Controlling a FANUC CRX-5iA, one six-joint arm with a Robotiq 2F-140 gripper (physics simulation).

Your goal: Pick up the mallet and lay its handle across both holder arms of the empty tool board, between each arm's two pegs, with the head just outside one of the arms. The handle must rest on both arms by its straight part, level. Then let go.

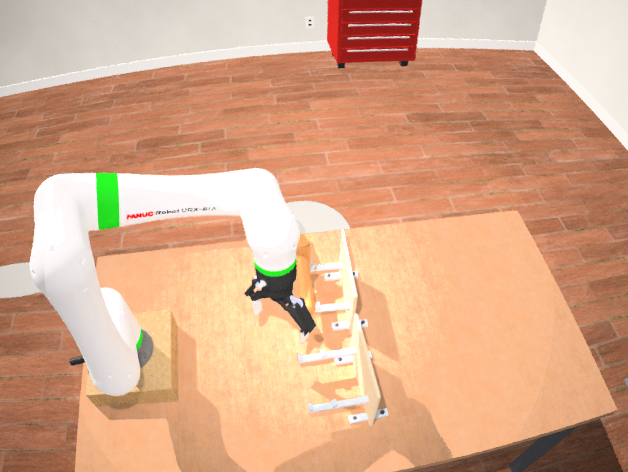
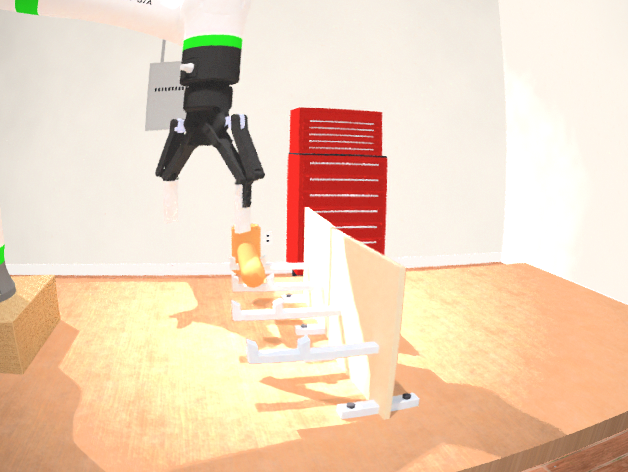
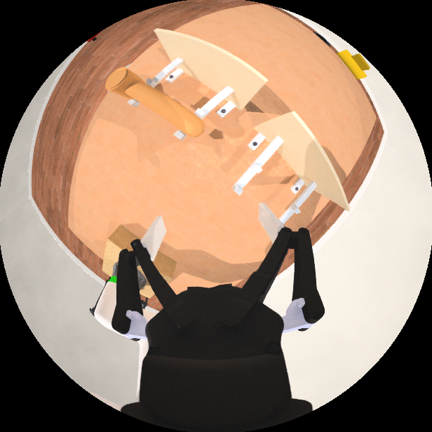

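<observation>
The orange mallet [image 1: 304, 276] [image 2: 251, 274] [image 3: 167, 109] lies with its handle across the two arms of the far tool board [image 1: 348, 268] [image 2: 317, 258] [image 3: 215, 65]; its head is at the far end, outside the farther arm. The near tool board [image 1: 368, 375] [image 2: 373, 304] [image 3: 310, 155] is empty. Its two white pegged arms, the farther one [image 1: 340, 354] [image 2: 314, 314] [image 3: 270, 155] and the nearer one [image 1: 350, 402] [image 2: 340, 351], point towards the robot's side. My gripper [image 1: 280, 322] [image 2: 207, 215] [image 3: 210, 217] is open and empty, above the table and apart from the mallet.
The arm's base stands on a wooden block [image 1: 159, 350] [image 2: 30, 324] at the robot's side of the table [image 1: 482, 304] [image 2: 482, 355]. White feet brace both boards. A red tool cabinet [image 1: 378, 30] [image 2: 345, 187] stands beyond the table. A grey panel [image 2: 162, 101] hangs on the wall.
</observation>
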